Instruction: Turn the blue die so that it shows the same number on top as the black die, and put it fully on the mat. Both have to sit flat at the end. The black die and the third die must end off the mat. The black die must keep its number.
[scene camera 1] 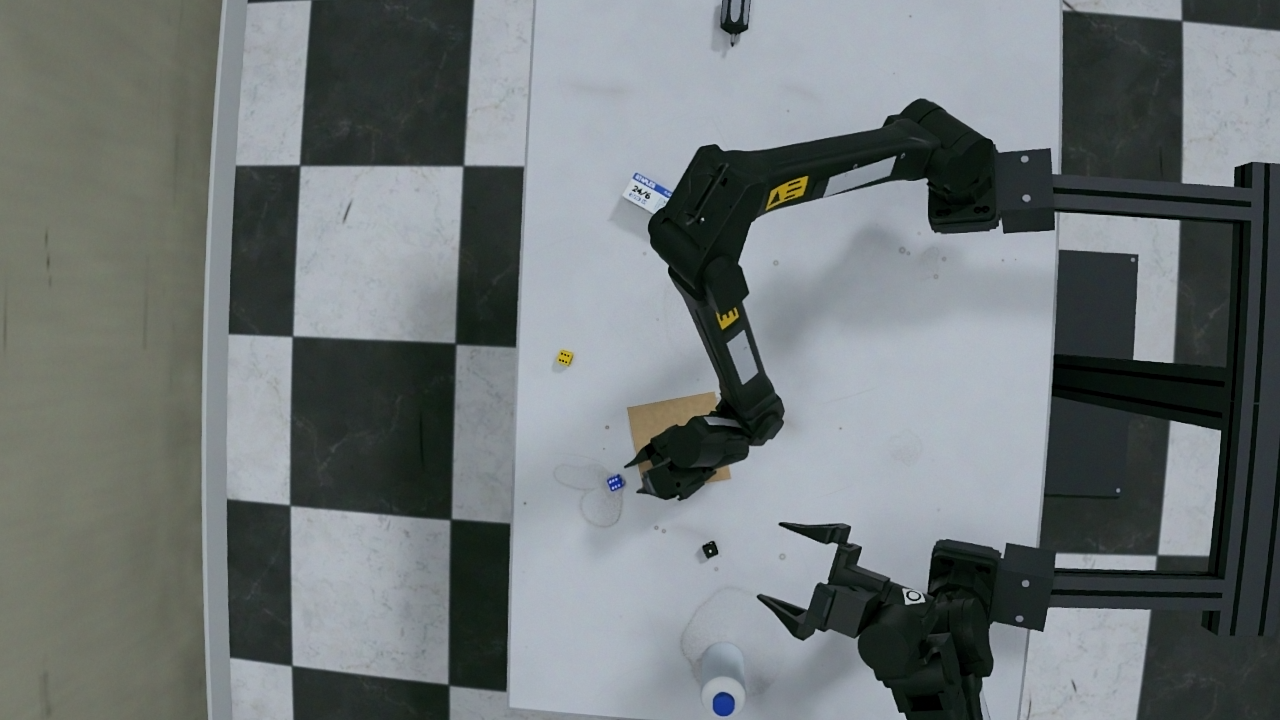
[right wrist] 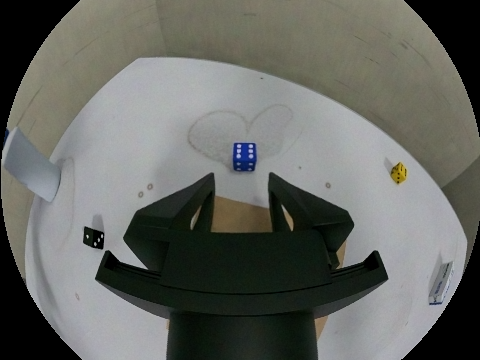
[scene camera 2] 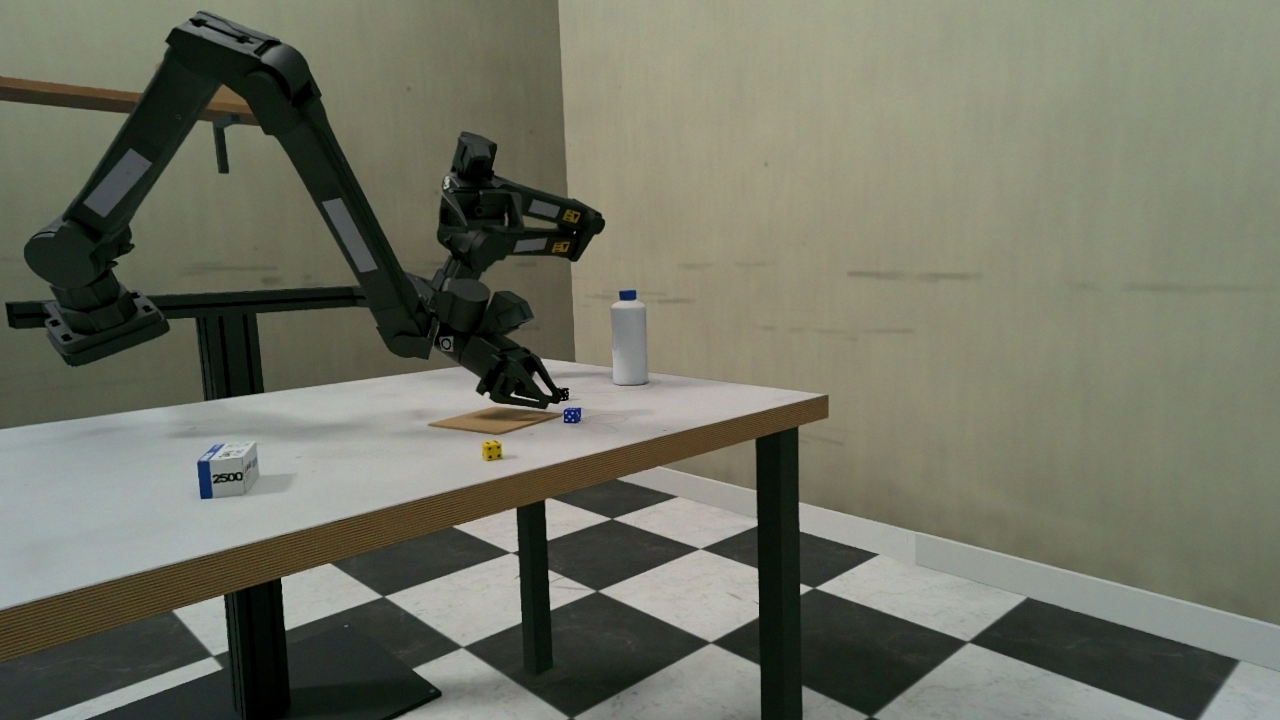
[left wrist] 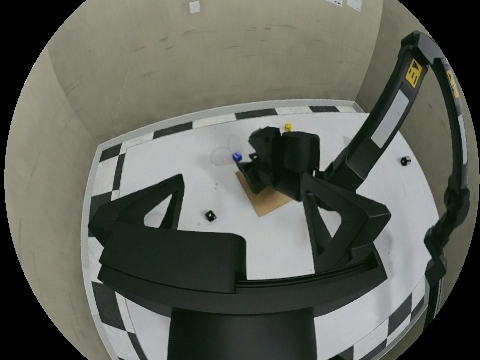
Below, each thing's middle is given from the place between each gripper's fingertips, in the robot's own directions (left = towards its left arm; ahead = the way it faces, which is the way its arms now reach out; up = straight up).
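My right hand [scene camera 2: 554, 403] is 7 cm past the tan mat [scene camera 1: 648, 420], 5 cm to the left of it and 3 cm above it. Counted from my right hand, the white bottle [scene camera 2: 628, 317] is 13 cm behind, 31 cm to the left and 5 cm above.
My left gripper [scene camera 1: 769, 559] is 6 cm short of the white bottle, 25 cm to the right of it and 21 cm above it. Counted from my left hand, the tan mat is 13 cm ahead, 11 cm to the right and 29 cm below.
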